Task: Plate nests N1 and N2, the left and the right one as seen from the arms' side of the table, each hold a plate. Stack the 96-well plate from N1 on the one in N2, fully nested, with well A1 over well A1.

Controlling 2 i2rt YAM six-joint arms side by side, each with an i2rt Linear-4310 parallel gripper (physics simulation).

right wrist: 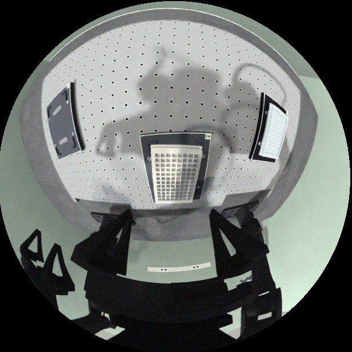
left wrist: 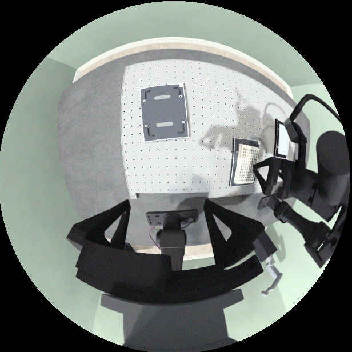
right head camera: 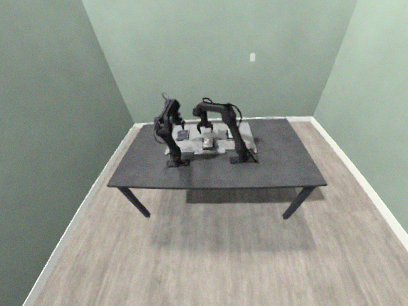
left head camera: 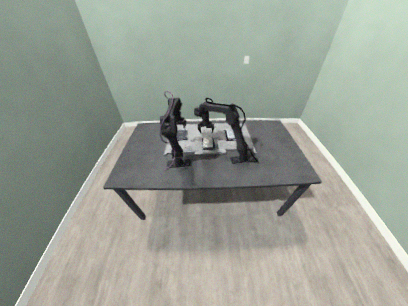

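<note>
A cream 96-well plate sits in the middle dark nest, N1, which has a small label at one corner. A pale bluish-white plate sits in the nest at the right, N2. Well A1 cannot be made out on either plate. My right gripper is open and empty above the middle nest. My left gripper is open and empty above the left part of the board.
A third dark nest with two slots holds no plate, at the left. All three nests lie on a light perforated board on the dark table. My right arm stands close beside N2 in the head views.
</note>
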